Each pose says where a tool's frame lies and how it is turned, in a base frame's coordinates. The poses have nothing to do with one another.
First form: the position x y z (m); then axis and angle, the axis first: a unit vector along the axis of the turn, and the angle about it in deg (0 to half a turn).
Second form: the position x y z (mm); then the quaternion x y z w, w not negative. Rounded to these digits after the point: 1 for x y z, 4 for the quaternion.
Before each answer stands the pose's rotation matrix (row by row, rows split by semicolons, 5 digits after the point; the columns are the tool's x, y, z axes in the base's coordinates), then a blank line. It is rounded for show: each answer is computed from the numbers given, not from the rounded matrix.
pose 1, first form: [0.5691, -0.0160, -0.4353, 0.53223, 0.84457, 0.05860, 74.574]
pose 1, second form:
0.47391 0.27345 0.83704; 0.38643 0.78956 -0.47673; -0.79125 0.54938 0.26851

[569.1, -16.0, -435.3, 0.3224, 0.5116, 0.0355, 0.7956]
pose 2, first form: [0.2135, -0.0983, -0.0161, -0.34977, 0.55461, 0.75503, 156.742]
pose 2, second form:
-0.68400 -0.67035 -0.28771; -0.07407 -0.32855 0.94158; -0.72571 0.66535 0.17508

[213.5, -98.3, -16.1, -0.3426, 0.5432, 0.7395, 0.2016]
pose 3, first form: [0.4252, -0.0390, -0.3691, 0.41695, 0.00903, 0.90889, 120.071]
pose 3, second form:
-0.24012 -0.78090 0.57666; 0.79221 -0.50095 -0.34851; 0.56103 0.37315 0.73892

[425.2, -39.0, -369.1, 0.3612, 0.0078, 0.7874, 0.4995]
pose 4, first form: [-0.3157, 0.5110, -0.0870, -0.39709, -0.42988, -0.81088, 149.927]
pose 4, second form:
-0.57125 0.72476 0.38522; -0.08791 -0.52067 0.84922; 0.81605 0.45125 0.36115

[-315.7, 511.0, -87.0, -0.3835, -0.4152, -0.7831, 0.2594]
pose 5, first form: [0.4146, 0.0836, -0.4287, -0.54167, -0.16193, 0.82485, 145.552]
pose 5, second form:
-0.28928 -0.30654 -0.90684; 0.62662 -0.77680 0.06269; -0.72364 -0.55011 0.41680

[414.6, 83.6, -428.7, -0.5174, -0.1547, 0.7879, 0.2961]
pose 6, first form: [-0.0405, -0.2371, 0.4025, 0.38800, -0.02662, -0.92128, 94.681]
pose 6, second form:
0.08122 0.90703 -0.41316; -0.92937 -0.08084 -0.36018; -0.36009 0.41323 0.83641

[-40.5, -237.1, 402.5, 0.2853, -0.0196, -0.6775, 0.6776]
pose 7, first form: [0.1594, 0.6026, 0.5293, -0.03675, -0.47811, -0.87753, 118.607]
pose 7, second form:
-0.47680 0.79639 -0.37205; -0.74442 -0.14076 0.65270; 0.46743 0.58818 0.65996

[159.4, 602.6, 529.3, -0.0316, -0.4111, -0.7546, 0.5105]
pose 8, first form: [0.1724, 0.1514, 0.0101, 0.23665, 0.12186, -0.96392, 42.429]
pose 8, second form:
0.75278 0.65789 0.02248; -0.64278 0.74200 -0.19042; -0.14196 0.12890 0.98144

[172.4, 151.4, 10.1, 0.0856, 0.0441, -0.3488, 0.9322]
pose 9, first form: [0.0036, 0.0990, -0.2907, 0.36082, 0.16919, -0.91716, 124.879]
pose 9, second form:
-0.36720 0.84836 -0.38137; -0.65645 -0.52685 -0.53991; -0.65897 0.05209 0.75037

[3.6, 99.0, -290.7, 0.3199, 0.1500, -0.8131, 0.4627]
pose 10, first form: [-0.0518, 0.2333, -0.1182, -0.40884, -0.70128, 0.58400, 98.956]
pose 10, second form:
0.03750 -0.24553 -0.96866; 0.90823 0.41268 -0.06945; 0.41680 -0.87716 0.23847

[-51.8, 233.3, -118.2, -0.3108, -0.5331, 0.4439, 0.6497]
